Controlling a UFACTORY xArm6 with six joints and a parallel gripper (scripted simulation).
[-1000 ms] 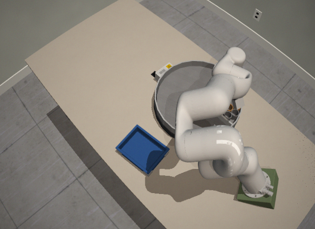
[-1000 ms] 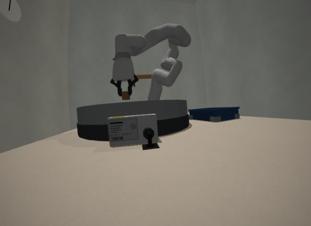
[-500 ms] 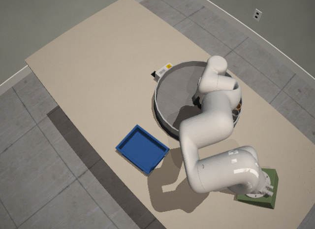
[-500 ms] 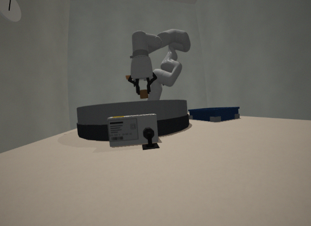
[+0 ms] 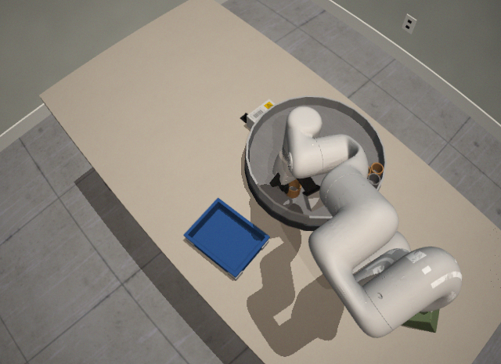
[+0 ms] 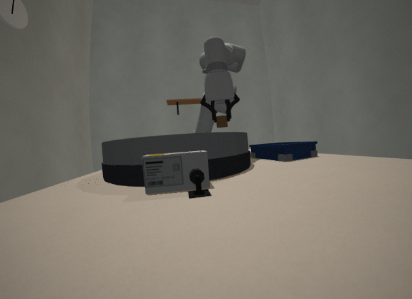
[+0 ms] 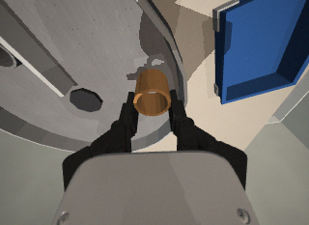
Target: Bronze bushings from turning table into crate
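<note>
Now: hand 50 mm short of the blue crate, 200 mm to the right of it and 140 mm above it. From my hand the other things lie so: round grey turning table (20 mm ahead, 160 mm to the right, 110 mm below).
</note>
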